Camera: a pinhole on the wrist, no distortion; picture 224 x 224 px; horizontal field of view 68.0 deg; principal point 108.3 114.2 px. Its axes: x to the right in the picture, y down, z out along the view. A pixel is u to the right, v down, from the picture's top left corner.
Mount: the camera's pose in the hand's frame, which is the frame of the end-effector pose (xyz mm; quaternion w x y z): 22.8 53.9 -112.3 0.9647 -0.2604 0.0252 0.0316
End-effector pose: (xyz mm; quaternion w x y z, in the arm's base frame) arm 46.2 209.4 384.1 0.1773 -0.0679 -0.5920 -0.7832
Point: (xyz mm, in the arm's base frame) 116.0 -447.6 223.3
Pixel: behind the camera
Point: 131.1 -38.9 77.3
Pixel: behind the camera
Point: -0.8 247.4 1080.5
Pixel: 175 192
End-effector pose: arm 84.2 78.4 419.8 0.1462 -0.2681 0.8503 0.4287
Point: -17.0 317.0 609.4
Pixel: 44 186
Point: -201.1 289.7 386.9
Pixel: 175 117
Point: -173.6 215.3 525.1
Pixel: 168 189
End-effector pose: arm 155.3 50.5 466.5 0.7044 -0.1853 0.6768 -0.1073
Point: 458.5 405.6 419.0
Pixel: 70 115
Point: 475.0 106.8 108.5
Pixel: 214 60
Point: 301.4 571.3 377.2
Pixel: 61 193
